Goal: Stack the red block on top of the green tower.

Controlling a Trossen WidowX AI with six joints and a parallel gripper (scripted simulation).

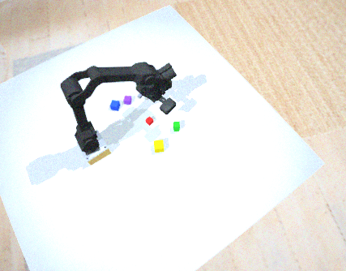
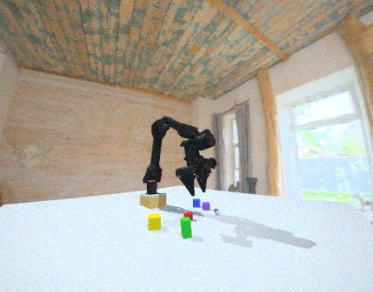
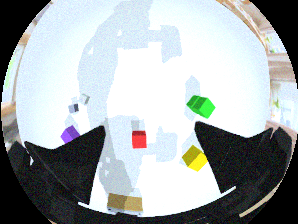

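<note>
The red block lies 100 mm below my gripper tip, 60 mm behind it and 10 mm to the right of it. The rest, counted from my gripper tip: yellow block 150 mm to the right, 90 mm below, 70 mm behind; then small grey object 150 mm to the left, 100 mm below, 50 mm behind; then purple block 140 mm to the left, 120 mm behind, 90 mm below.
</note>
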